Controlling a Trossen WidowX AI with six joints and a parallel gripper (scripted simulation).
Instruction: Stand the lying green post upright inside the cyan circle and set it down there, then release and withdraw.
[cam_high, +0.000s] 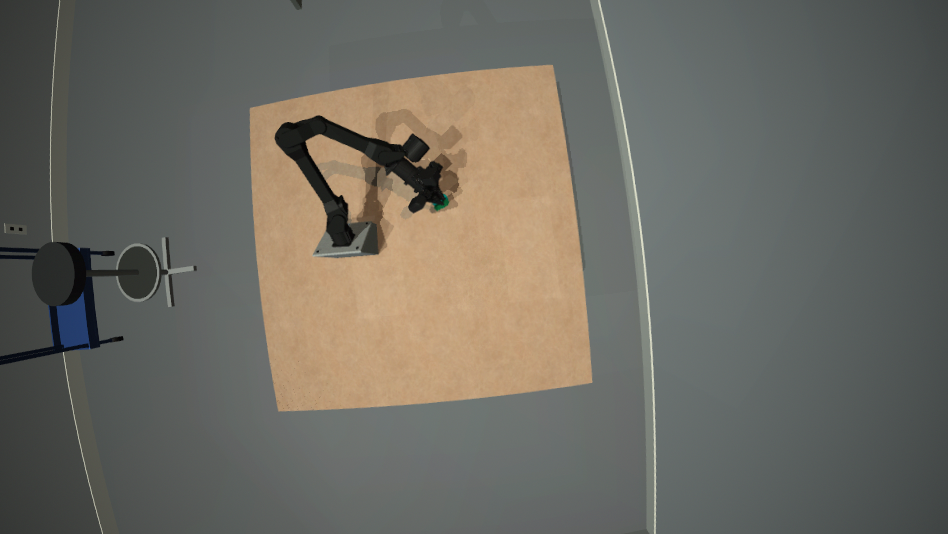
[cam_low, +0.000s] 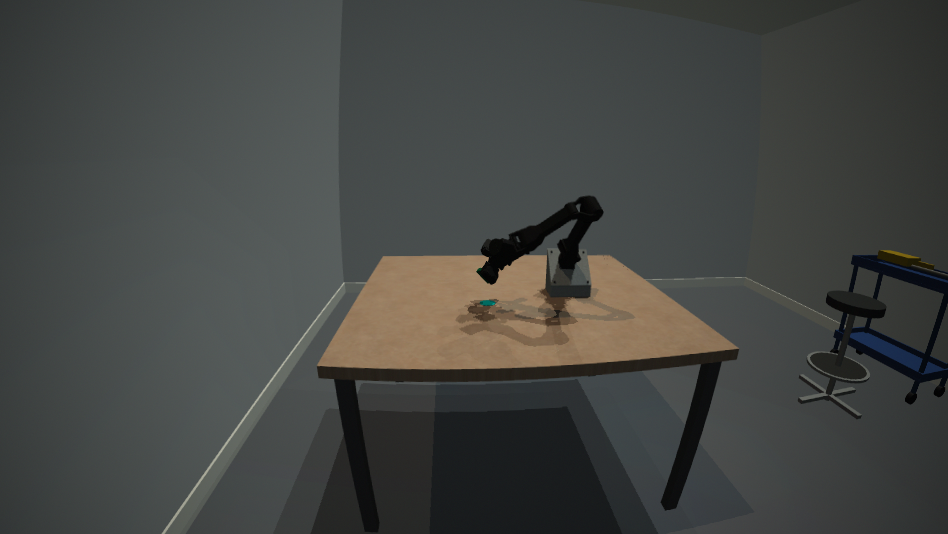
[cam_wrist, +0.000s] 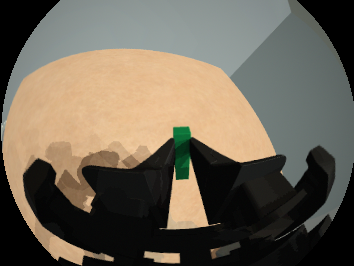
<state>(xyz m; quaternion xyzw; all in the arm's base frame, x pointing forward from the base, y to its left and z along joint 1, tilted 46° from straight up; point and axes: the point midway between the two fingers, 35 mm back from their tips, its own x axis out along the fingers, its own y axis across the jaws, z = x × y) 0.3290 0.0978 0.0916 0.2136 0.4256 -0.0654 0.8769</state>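
The cyan circle is 30 mm behind my gripper tip, 30 mm to the left of it and 110 mm below it. Round my gripper tip: green post 10 mm behind, 20 mm below.
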